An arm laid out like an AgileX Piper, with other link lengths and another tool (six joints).
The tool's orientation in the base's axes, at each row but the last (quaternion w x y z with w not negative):
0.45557 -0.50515 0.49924 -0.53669
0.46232 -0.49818 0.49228 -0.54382
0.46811 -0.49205 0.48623 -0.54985
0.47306 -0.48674 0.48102 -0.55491
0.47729 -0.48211 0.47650 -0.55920
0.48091 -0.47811 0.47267 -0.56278
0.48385 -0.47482 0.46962 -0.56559
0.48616 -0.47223 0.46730 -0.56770
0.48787 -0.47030 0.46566 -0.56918
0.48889 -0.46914 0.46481 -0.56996
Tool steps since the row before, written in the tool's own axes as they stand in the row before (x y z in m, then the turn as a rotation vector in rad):
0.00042 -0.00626 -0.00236 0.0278 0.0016 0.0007
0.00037 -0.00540 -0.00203 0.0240 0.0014 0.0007
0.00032 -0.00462 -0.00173 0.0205 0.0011 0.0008
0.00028 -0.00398 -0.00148 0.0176 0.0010 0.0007
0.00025 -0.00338 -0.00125 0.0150 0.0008 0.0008
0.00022 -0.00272 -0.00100 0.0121 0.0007 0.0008
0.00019 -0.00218 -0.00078 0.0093 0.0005 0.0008
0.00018 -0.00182 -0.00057 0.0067 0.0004 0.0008
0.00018 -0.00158 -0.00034 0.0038 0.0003 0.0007
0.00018 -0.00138 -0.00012 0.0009 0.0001 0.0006
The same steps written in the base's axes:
-0.00229 0.00030 0.00629 -0.0014 -0.0278 0.0008
-0.00212 0.00026 0.00537 -0.0011 -0.0240 0.0007
-0.00192 0.00022 0.00455 -0.0008 -0.0205 0.0007
-0.00172 0.00019 0.00389 -0.0006 -0.0176 0.0005
-0.00151 0.00015 0.00328 -0.0003 -0.0150 0.0005
-0.00125 0.00010 0.00262 -0.0001 -0.0121 0.0004
-0.00101 0.00006 0.00209 0.0001 -0.0093 0.0004
-0.00078 0.00003 0.00175 0.0003 -0.0067 0.0002
-0.00054 -0.00001 0.00154 0.0004 -0.0039 0.0001
-0.00030 -0.00005 0.00136 0.0005 -0.0009 0.0001

